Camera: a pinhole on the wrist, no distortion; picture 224 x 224 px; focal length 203.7 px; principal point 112.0 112.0 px. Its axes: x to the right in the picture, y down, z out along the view. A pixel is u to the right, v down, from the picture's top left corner.
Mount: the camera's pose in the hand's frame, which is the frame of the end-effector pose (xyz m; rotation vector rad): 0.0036 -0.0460 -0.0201 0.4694 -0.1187 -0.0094
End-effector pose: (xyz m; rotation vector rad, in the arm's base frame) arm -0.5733 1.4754 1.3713 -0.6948 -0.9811 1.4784
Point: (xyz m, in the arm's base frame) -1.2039 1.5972 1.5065
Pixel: outside the picture
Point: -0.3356 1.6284 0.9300
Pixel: behind the camera
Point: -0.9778 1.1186 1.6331
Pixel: 34 214
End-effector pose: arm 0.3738 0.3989 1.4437 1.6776 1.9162 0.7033
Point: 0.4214 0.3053 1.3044
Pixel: 7 178
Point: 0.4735 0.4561 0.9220
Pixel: 159 119
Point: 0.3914 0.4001 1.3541
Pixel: 133 214
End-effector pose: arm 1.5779 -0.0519 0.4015 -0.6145 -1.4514 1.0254
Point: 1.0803 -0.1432 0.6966
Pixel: 194 152
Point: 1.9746 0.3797 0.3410
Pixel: behind the camera
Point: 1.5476 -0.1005 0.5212
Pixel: 179 37
